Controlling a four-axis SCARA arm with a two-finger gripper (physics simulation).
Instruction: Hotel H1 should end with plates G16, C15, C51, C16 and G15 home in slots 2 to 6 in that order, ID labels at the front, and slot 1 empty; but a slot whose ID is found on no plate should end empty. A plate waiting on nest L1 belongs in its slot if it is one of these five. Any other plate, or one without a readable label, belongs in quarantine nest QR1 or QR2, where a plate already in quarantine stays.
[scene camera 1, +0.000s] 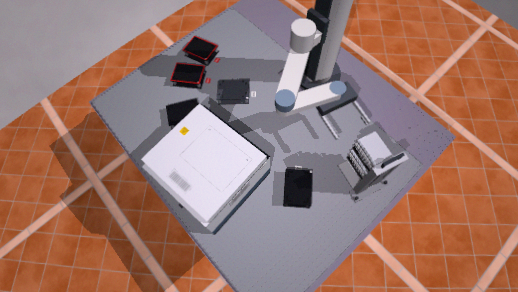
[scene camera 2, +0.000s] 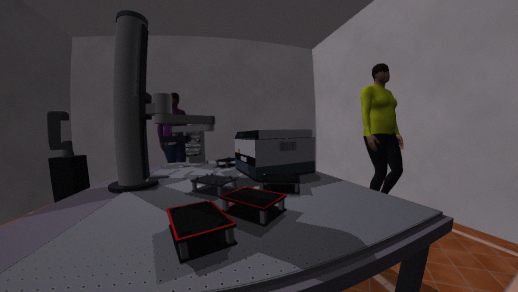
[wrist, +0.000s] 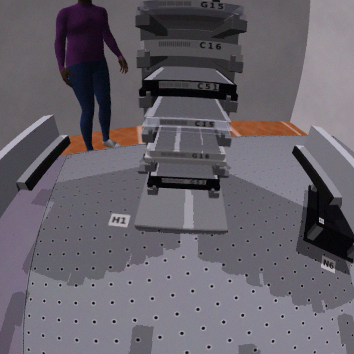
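A white device (scene camera 1: 254, 179) is 128 cm from the lens, my gripper (scene camera 1: 353, 130) 136 cm from the lens.
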